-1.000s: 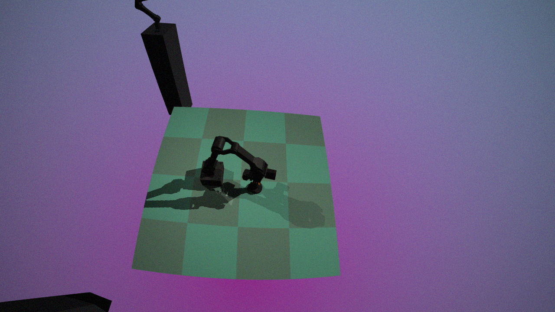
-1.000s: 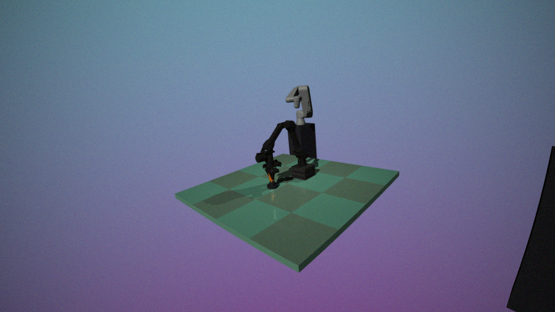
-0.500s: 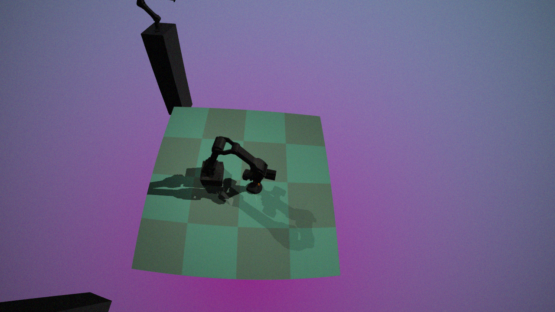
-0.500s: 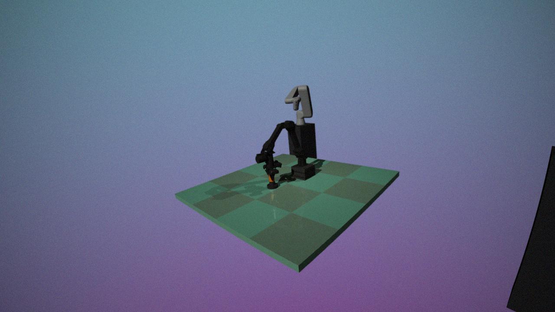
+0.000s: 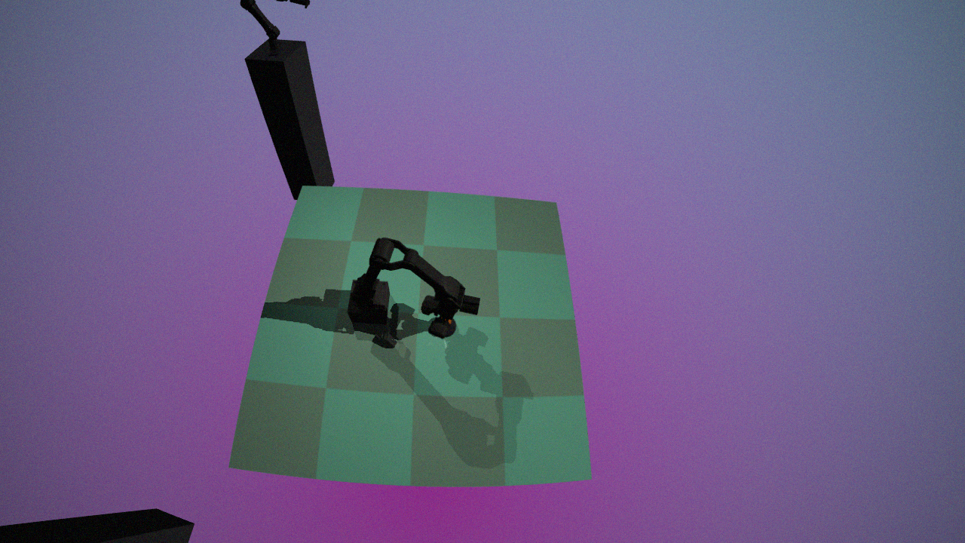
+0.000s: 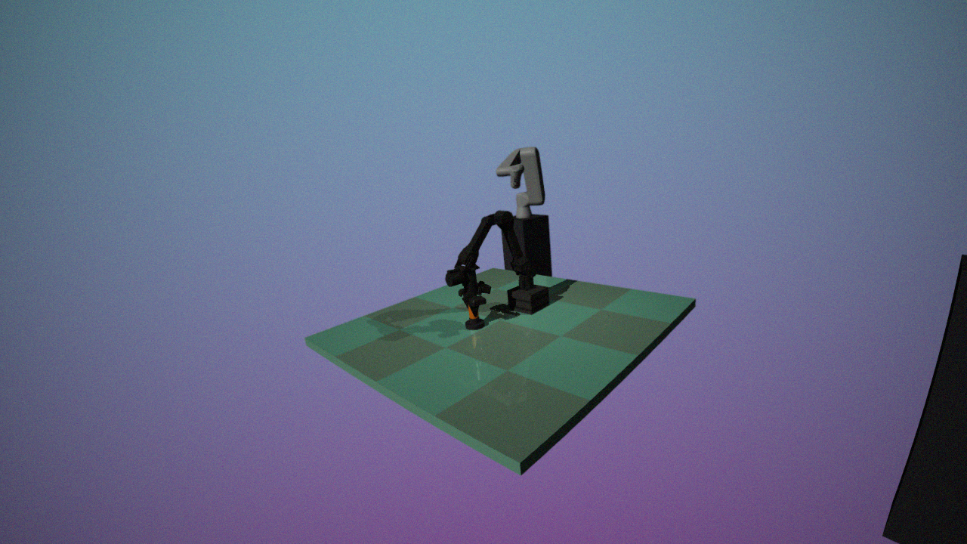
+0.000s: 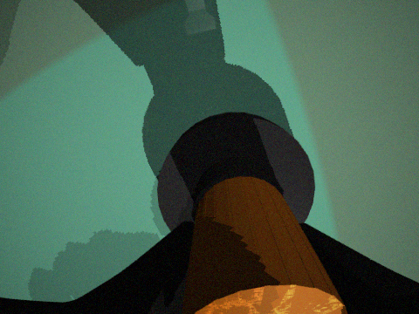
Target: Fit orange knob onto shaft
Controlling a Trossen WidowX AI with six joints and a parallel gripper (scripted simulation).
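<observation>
Now: the round pedestal 2 cm below my gripper tip. Also, from my gripper tip: orange knob (3 cm above).
</observation>
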